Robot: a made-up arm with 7 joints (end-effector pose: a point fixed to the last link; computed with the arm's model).
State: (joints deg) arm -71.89 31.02 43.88 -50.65 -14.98 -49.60 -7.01
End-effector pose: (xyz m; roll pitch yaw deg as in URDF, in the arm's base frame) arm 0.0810 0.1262 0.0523 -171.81 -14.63 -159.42
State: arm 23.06 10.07 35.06 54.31 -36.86 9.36 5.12
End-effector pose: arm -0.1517 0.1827 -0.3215 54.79 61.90 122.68
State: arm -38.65 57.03 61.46 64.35 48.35 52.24 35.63
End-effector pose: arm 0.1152 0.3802 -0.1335 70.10 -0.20 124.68
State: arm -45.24 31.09 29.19 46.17 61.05 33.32 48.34
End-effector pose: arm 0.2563 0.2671 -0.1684 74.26 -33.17 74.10
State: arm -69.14 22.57 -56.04 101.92 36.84 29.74 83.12
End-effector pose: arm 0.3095 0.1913 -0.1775 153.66 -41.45 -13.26
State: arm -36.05 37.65 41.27 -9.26 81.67 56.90 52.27
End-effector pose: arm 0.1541 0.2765 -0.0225 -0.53 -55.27 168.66
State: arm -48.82 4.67 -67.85 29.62 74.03 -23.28 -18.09
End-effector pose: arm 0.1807 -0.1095 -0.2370 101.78 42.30 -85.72
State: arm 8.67 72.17 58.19 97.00 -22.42 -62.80 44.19
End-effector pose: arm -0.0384 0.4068 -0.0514 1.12 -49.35 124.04
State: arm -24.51 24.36 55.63 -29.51 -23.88 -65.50 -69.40
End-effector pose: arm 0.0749 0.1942 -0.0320 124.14 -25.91 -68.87
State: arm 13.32 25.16 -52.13 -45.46 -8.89 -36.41 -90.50
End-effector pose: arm 0.0242 0.0168 -0.1158 45.48 -15.01 -144.14
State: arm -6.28 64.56 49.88 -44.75 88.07 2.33 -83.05
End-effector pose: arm 0.1072 0.1783 0.0585 131.92 -10.11 53.69
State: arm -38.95 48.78 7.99 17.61 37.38 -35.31 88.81
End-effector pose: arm 0.2665 0.1949 -0.0606 -93.18 -71.57 154.70
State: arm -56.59 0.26 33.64 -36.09 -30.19 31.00 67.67
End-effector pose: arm 0.2344 0.0917 0.0045 -56.62 5.53 57.08
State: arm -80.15 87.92 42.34 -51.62 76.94 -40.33 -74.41
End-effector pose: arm 0.0409 0.1011 0.1403 150.10 -70.99 38.05
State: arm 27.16 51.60 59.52 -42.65 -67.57 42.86 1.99
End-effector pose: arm 0.0719 0.2270 -0.0417 11.41 14.98 6.27
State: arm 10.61 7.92 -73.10 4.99 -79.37 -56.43 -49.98
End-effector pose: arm -0.0040 -0.0458 -0.2556 -78.50 -29.19 -25.71
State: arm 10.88 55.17 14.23 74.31 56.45 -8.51 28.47
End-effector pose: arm -0.0502 0.3751 -0.2042 134.56 22.33 59.37
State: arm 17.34 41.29 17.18 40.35 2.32 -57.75 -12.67
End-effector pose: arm 0.0228 0.2810 -0.2131 45.14 17.23 -4.92
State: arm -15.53 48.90 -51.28 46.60 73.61 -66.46 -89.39
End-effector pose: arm 0.0507 0.1981 -0.2916 -50.40 10.27 127.76
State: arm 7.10 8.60 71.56 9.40 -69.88 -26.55 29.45
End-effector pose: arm -0.0515 0.2811 -0.1967 -47.56 10.75 114.42
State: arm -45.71 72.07 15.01 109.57 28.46 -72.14 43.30
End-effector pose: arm 0.1555 0.3576 -0.0895 51.23 -38.25 40.70
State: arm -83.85 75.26 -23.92 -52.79 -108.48 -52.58 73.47
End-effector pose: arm 0.1165 0.0906 0.1361 -71.67 -31.90 -2.32
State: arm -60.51 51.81 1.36 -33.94 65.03 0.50 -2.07
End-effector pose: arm 0.1955 0.0947 0.0842 158.81 -53.02 -66.05
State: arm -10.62 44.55 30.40 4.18 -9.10 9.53 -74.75
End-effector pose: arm 0.1730 0.2847 -0.1107 14.88 27.84 -42.26
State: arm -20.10 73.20 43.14 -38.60 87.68 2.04 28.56
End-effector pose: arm 0.1236 0.1711 0.0923 -139.17 -35.56 -81.32
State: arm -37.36 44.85 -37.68 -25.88 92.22 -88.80 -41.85
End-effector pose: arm 0.1451 0.0613 -0.1617 -162.42 78.02 -36.79
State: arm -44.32 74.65 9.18 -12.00 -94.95 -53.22 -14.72
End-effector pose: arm 0.1739 0.2194 0.1092 115.56 -82.91 -146.79
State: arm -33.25 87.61 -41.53 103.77 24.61 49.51 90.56
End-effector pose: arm 0.0084 0.4044 0.0422 -125.44 -41.17 -0.78
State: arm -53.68 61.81 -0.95 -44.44 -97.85 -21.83 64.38
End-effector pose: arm 0.1599 0.1061 0.0827 -59.38 -26.85 6.71
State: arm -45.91 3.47 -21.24 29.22 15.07 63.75 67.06
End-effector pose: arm 0.2675 0.0089 -0.2322 69.64 -8.55 50.76
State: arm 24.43 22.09 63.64 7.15 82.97 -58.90 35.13
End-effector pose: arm -0.0322 0.2682 -0.1863 105.66 -0.51 2.16
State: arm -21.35 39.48 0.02 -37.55 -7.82 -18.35 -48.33
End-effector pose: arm 0.1655 0.1020 -0.0457 65.17 -4.25 -77.94
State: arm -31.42 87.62 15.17 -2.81 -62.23 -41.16 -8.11
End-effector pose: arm 0.1689 0.2183 0.1223 65.35 -55.90 -59.86
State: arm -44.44 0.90 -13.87 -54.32 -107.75 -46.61 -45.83
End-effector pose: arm 0.1720 0.0441 -0.0113 147.70 -40.66 102.85
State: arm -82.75 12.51 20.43 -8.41 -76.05 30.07 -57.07
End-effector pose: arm 0.2714 0.0394 0.1107 51.00 -42.31 -145.64
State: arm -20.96 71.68 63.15 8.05 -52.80 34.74 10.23
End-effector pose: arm 0.1317 0.3348 0.0697 -13.21 -20.39 44.38
